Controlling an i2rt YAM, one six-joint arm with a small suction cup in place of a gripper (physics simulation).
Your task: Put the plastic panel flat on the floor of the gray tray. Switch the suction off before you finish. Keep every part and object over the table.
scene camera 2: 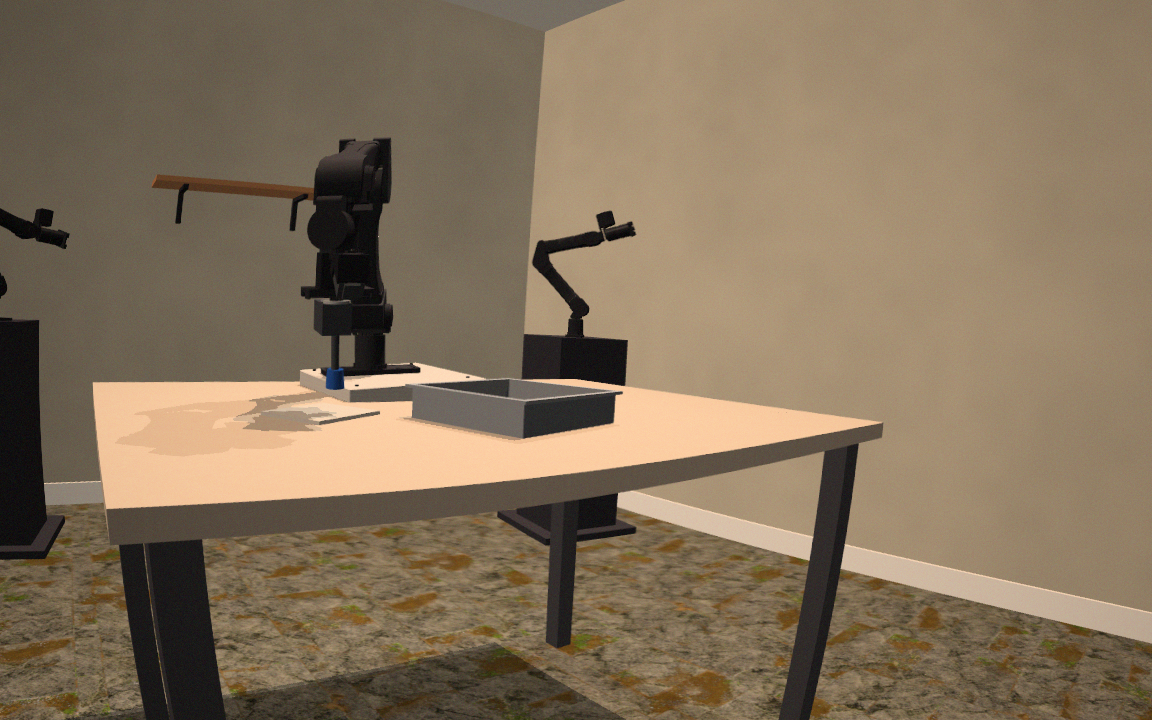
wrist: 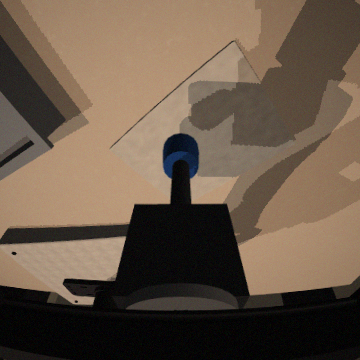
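Where they show: hand at its tool point: (scene camera 2: 335,387) (wrist: 180,149); arm's base at its link origin: (scene camera 2: 370,372) (wrist: 111,287).
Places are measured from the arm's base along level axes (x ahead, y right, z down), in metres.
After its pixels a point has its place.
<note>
The plastic panel (scene camera 2: 327,413) @(z 0.028, x 0.358, y 0.164 m) (wrist: 165,120) @(z 0.028, x 0.360, y 0.136 m) is a thin, pale square sheet lying flat on the table, partly under the arm's shadow. The gray tray (scene camera 2: 471,410) @(z 0.008, x 0.469, y -0.020 m) (wrist: 30,100) @(z 0.012, x 0.390, y 0.017 m) is open-topped and stands on the table to the right of the panel in the scene view; a corner of it shows at the left of the wrist view. My gripper (scene camera 2: 334,379) (wrist: 181,155), a blue suction cup on a black rod, points down and is empty. It hangs above the table, and in the wrist view it overlaps the panel's lower left part. The tray's floor is hidden in the scene view.
The white base plate (scene camera 2: 386,389) @(z 0.012, x 0.181, y 0.018 m) (wrist: 55,255) @(z 0.001, x 0.127, y -0.072 m) under my arm lies behind the panel and tray. The table's front edge (scene camera 2: 509,494) @(z 0.048, x 0.764, y 0.068 m) runs across the scene view. Other arms on dark pedestals (scene camera 2: 575,360) and a wooden wall shelf (scene camera 2: 237,186) are in the background.
</note>
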